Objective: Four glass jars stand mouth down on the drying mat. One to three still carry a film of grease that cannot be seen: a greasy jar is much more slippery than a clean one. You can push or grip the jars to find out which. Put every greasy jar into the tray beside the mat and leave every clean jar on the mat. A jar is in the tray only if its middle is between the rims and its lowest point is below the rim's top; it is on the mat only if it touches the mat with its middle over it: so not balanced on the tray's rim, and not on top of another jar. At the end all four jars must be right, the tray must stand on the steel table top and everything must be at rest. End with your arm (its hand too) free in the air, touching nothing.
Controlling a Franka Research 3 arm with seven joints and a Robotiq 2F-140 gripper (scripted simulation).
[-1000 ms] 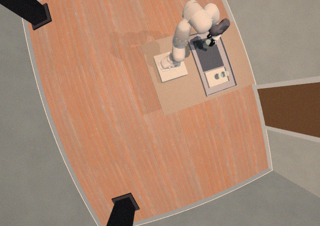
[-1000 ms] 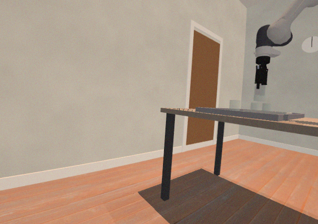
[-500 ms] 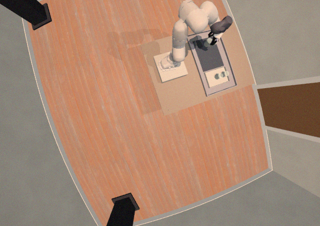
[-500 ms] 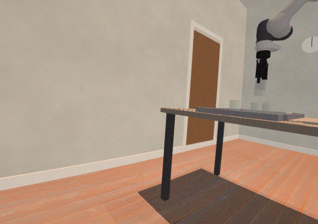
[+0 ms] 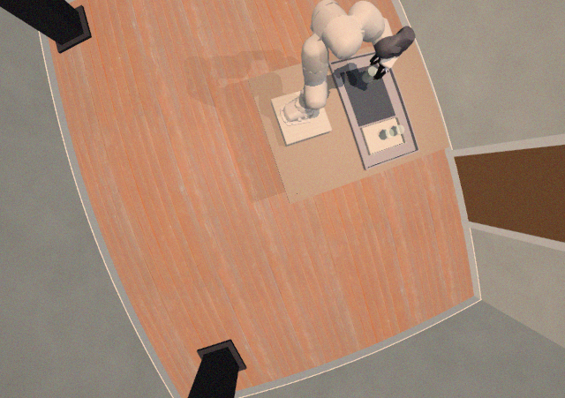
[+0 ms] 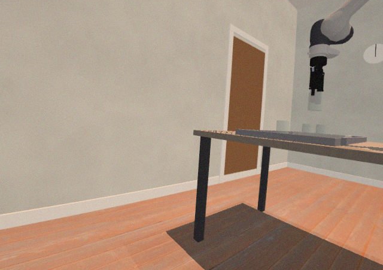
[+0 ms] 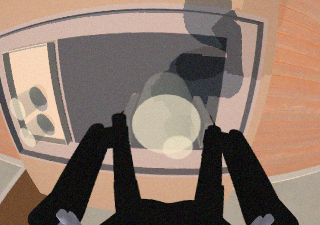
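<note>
The tray lies 39 cm to the right of my hand, 21 cm below it and 5 cm ahead of it. From my hand the other things lie so: grey drying mat: 22 cm below, 7 cm to the right, 6 cm ahead.
</note>
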